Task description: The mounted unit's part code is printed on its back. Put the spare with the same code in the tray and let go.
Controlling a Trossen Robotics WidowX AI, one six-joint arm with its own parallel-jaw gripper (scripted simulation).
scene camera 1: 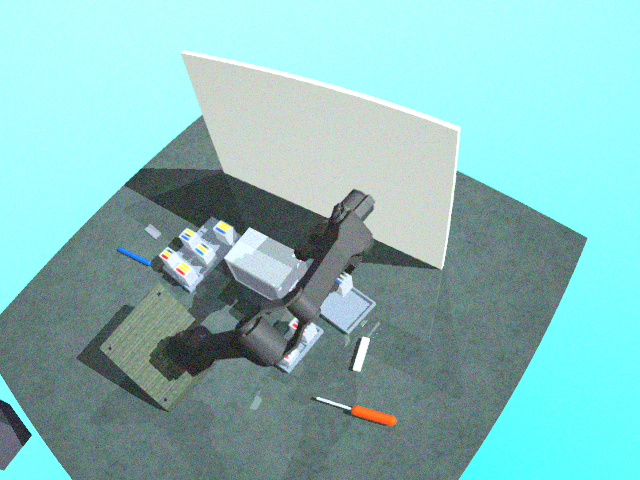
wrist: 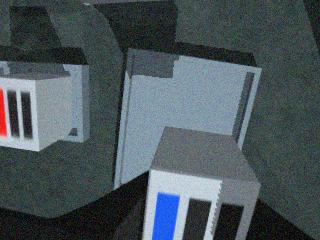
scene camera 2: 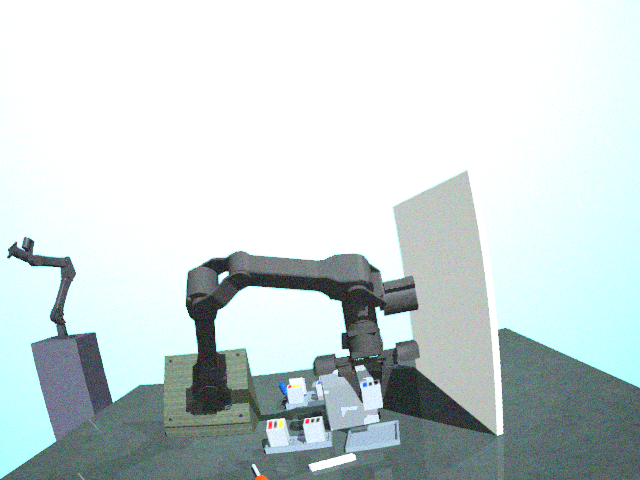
Labels:
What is the gripper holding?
A spare.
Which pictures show the gripper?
Scene camera 1, the wrist view and scene camera 2: all of them.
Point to a mounted unit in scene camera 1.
At 264,265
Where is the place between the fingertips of the gripper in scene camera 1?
At 339,284

